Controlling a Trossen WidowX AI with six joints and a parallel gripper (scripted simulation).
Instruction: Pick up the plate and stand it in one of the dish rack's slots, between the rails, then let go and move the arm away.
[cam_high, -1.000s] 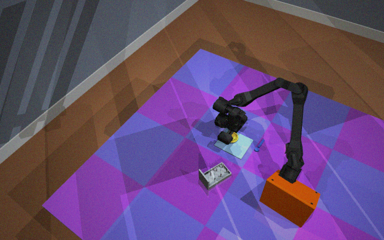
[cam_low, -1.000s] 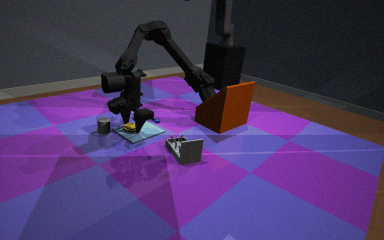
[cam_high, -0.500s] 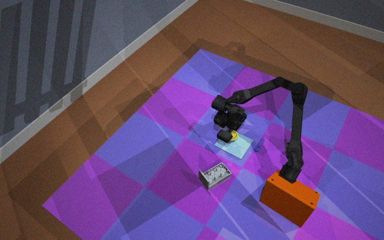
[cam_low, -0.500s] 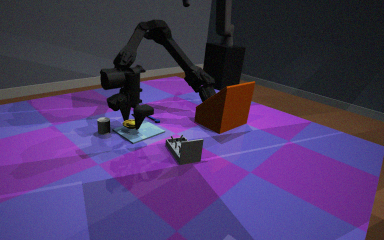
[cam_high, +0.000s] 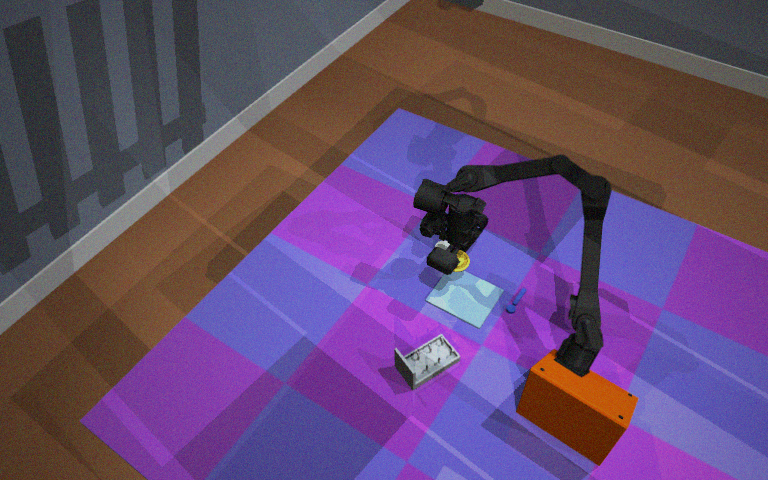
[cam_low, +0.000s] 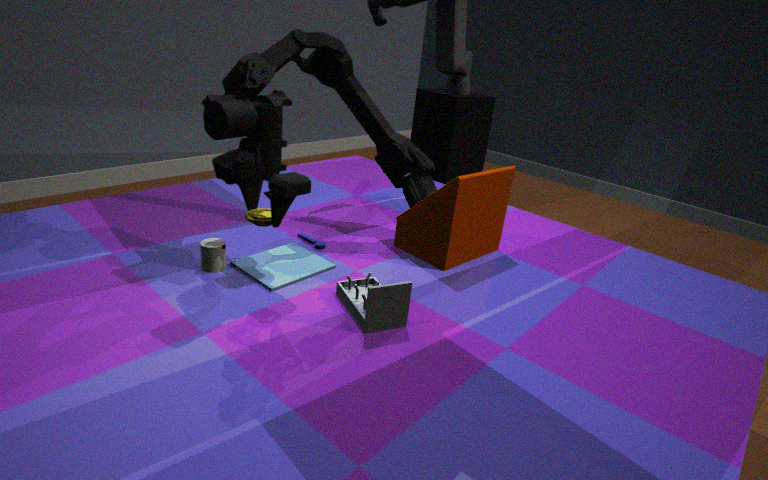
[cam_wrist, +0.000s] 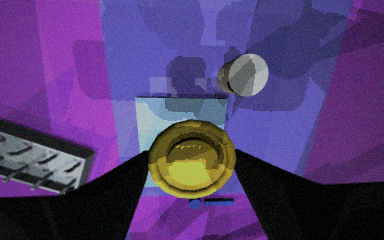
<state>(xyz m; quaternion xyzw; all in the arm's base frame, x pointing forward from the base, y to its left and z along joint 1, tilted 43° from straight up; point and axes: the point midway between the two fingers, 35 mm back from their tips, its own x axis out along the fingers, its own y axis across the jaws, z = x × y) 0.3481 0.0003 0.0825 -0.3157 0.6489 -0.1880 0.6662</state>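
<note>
Now: gripper tip 21 cm to the right of the grey dish rack, 9 cm past it and 8 cm above it. From my gripper tip the other things lie so: blue spoon 15 cm behind, 9 cm below, 6 cm to the right; yellow plate 1 cm above; cup 7 cm below, 7 cm ahead, 5 cm to the right.
</note>
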